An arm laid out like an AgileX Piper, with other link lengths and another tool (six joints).
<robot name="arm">
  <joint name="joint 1" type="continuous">
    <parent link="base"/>
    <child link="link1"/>
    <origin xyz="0 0 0.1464" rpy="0 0 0"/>
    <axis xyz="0 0 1"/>
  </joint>
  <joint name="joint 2" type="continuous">
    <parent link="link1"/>
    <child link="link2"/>
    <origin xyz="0 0 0" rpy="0 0 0"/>
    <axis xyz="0 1 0"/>
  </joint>
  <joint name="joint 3" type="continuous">
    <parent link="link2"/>
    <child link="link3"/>
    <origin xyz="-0.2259 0 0.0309" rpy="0 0 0"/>
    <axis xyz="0 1 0"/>
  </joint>
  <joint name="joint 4" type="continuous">
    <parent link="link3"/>
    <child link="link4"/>
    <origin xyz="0.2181 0 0.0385" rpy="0 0 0"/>
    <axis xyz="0.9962 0 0.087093"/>
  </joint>
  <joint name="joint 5" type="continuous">
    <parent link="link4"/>
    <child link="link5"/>
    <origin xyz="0 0 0" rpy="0 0 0"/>
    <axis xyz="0 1 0"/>
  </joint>
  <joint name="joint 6" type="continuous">
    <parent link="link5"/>
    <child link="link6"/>
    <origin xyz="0.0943 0 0.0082" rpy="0 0 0"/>
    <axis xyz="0.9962 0 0.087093"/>
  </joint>
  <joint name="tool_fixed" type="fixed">
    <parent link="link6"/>
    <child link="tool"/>
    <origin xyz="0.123 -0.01 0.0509" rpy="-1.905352 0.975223 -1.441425"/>
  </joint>
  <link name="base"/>
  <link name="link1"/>
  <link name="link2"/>
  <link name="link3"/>
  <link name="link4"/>
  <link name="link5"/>
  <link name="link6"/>
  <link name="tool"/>
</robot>
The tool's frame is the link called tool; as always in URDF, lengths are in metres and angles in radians. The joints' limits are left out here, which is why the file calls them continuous.
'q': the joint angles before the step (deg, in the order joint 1, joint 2, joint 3, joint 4, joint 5, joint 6). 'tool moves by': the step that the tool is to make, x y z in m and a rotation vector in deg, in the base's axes. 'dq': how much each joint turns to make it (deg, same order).
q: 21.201 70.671 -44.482 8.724 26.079 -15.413
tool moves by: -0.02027 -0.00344 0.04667 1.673 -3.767 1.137
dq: 0.001 -9.741 -1.914 -0.113 7.624 0.002
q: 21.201 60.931 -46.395 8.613 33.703 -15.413
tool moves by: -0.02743 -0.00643 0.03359 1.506 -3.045 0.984
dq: 0.000 -9.543 -0.497 0.205 6.731 0.025
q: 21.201 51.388 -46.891 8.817 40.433 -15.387
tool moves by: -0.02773 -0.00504 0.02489 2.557 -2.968 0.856
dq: 0.001 -8.795 0.464 1.345 4.698 0.043
